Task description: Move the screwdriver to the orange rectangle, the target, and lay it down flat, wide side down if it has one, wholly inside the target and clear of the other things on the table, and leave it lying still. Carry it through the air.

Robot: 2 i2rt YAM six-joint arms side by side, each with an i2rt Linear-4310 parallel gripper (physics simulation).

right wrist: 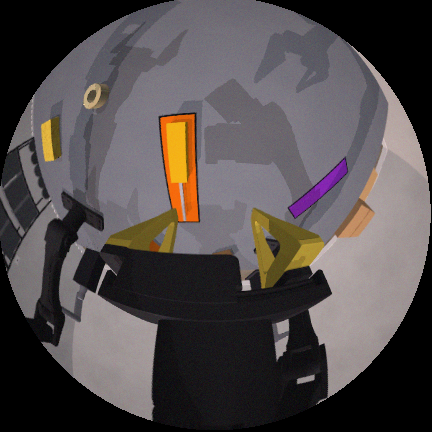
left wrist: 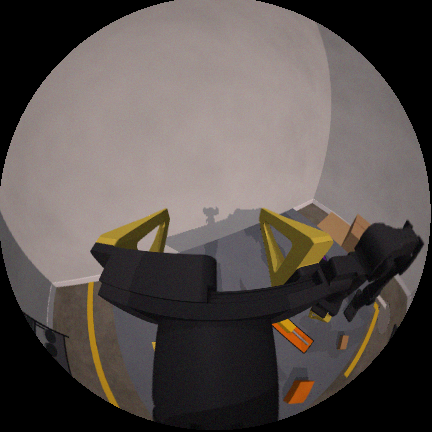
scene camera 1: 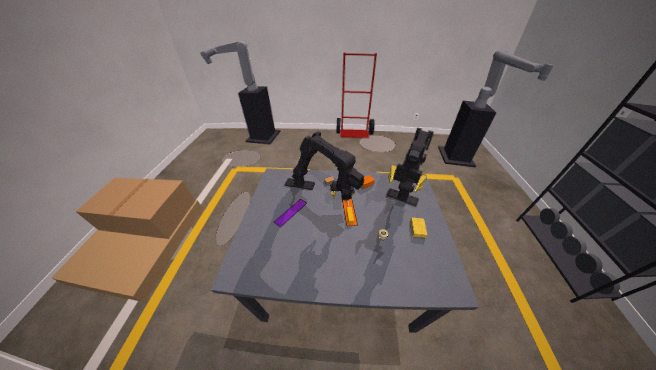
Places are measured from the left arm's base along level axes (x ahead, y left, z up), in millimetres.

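Pixels of known places: left gripper, between the fingertips: (left wrist: 213, 212) (scene camera 1: 402, 187); right gripper, between the fingertips: (right wrist: 214, 212) (left wrist: 315, 306) (scene camera 1: 340, 197); left arm's base, origin of its link: (right wrist: 80, 210) (scene camera 1: 402, 197); right arm's base, origin of its link: (right wrist: 279, 247) (left wrist: 354, 304) (scene camera 1: 299, 184).
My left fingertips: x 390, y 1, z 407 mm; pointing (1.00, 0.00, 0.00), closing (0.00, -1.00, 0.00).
Ahead of a thing's pixels: the offset from my left fingertips to its top centre. "spot": to the spot under its first point.
The screwdriver @[dx -125, dy -258, dz -379 mm] (scene camera 1: 350, 215) (left wrist: 287, 326) (right wrist: 177, 152), with a thick yellow handle and thin grey shaft, lies flat on the orange target @[dx -127, dy -258, dz -406 mm] (scene camera 1: 345, 205) (left wrist: 304, 345) (right wrist: 192, 200). In the right wrist view the handle is inside the outline, and the shaft tip is very close to the near short edge. My right gripper (scene camera 1: 343, 194) (right wrist: 214, 212) is open and empty, above the table beyond the shaft end and apart from the screwdriver. My left gripper (scene camera 1: 407, 180) (left wrist: 213, 212) is open and empty, raised over the back right of the table.
A purple strip @[spot: dx +72, dy -548, dz -406 mm] (scene camera 1: 290, 213) (right wrist: 320, 187) lies left of the target. A tan ring @[dx -52, dy -18, dz -382 mm] (scene camera 1: 383, 238) (right wrist: 102, 94) and a yellow block @[dx -188, dy +142, dz -377 mm] (scene camera 1: 419, 228) (right wrist: 50, 140) are to the right. An orange block @[dx -394, dy -256, dz -367 mm] (scene camera 1: 368, 181) (left wrist: 299, 392) and a small brown block @[dx -294, dy -488, dz -387 mm] (scene camera 1: 329, 180) (left wrist: 343, 342) are at the back.
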